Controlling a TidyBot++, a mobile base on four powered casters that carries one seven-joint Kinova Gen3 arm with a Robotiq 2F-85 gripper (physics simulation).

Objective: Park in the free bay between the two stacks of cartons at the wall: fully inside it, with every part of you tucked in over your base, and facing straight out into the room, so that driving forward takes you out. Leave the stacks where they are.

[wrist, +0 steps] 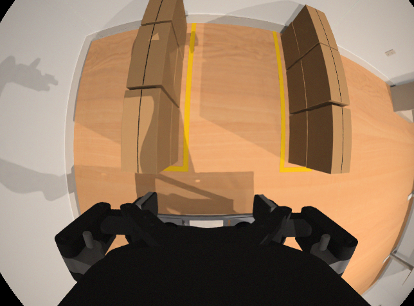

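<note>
The left stack of cartons (152,95) and the right stack of cartons (317,85) run out from the wall at the top of the wrist view. The bay floor (237,100) lies between them, edged by a left yellow line (188,100) and a right yellow line (281,100). My gripper (205,204) is open, its fingers apart, at the bottom of the view. Part of the base's edge (206,217) shows just beneath the fingertips, below the near ends of the yellow lines, outside the bay. The rest of the base is hidden behind the gripper.
The back wall (235,11) closes the far end of the bay. A side wall (35,125) stands left of the left stack, with arm shadows on it. A pale cabinet (403,96) shows in part at the right edge. Wood floor lies right of the right stack.
</note>
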